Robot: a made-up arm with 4 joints.
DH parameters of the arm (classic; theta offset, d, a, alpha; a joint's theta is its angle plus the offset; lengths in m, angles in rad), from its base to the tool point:
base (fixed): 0 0.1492 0 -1.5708
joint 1: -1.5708 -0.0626 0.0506 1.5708
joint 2: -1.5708 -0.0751 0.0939 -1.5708
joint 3: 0 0.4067 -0.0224 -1.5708
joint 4: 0 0.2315 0.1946 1.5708
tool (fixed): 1.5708 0.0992 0 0
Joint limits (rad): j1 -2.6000..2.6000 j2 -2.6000..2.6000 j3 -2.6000..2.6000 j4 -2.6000..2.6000
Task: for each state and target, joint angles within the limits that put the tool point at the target. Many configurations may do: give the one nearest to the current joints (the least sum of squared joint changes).
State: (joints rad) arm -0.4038 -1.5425 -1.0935 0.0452
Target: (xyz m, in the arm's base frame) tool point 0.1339 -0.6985 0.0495
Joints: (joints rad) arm -0.4132 -1.2947 -1.0159 -0.2967
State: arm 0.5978 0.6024 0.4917 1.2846
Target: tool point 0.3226 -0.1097 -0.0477
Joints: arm 1.2299 -0.1752 0.4492 1.8350
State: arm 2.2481 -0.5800 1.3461 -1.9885
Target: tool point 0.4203 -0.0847 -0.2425
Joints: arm 2.4390 -0.4322 1.2489 -2.3213
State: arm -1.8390 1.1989 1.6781 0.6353
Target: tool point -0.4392 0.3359 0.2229
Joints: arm -2.1439 0.7564 1.3816 0.1485
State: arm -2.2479 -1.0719 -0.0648 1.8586
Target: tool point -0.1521 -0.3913 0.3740
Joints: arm -2.2416 -0.9409 -0.2812 1.4649
